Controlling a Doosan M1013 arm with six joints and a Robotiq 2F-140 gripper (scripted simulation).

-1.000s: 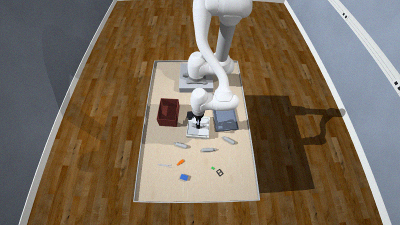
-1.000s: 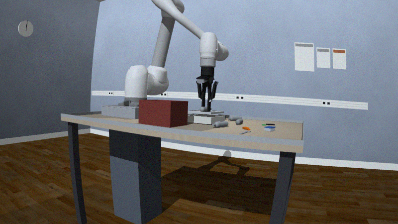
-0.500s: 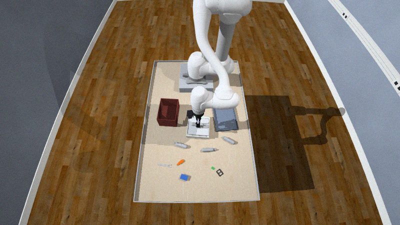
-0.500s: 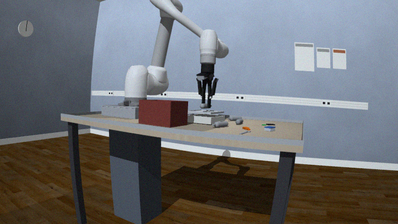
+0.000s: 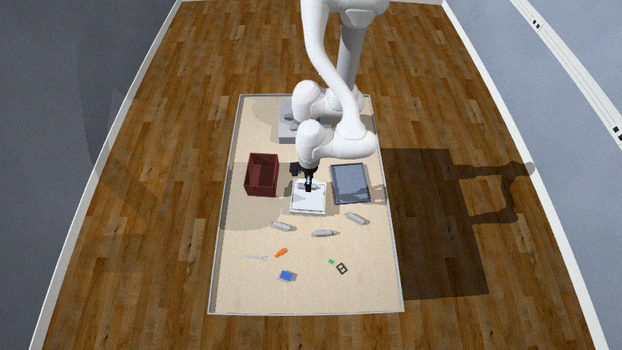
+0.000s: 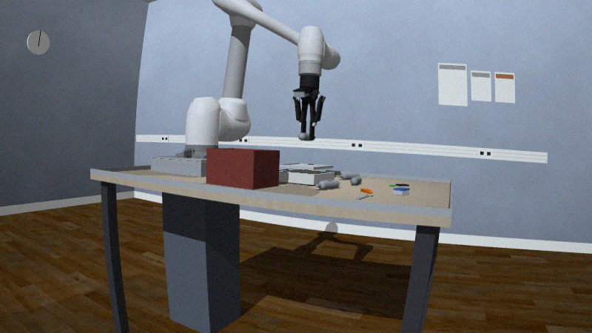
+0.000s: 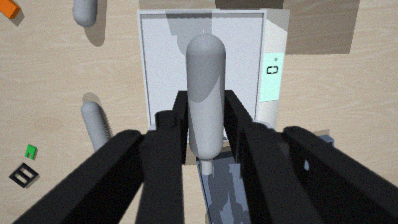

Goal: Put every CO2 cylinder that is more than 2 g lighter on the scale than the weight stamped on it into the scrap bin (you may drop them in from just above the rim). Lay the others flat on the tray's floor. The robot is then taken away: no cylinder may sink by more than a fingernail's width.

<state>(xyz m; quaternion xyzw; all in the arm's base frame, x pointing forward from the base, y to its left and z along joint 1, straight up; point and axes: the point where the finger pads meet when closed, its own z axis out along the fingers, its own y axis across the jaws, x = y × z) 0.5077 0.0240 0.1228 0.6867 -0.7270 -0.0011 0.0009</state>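
Now: hand 23 cm to the right of the blue-grey tray, 19 cm above it and 11 cm past it. From my hand the other things lie so: white scale 16 cm below, 1 cm behind; orange piece 28 cm ahead, 19 cm below, 13 cm to the right; dark red scrap bin 25 cm to the right, 16 cm below, 12 cm behind.
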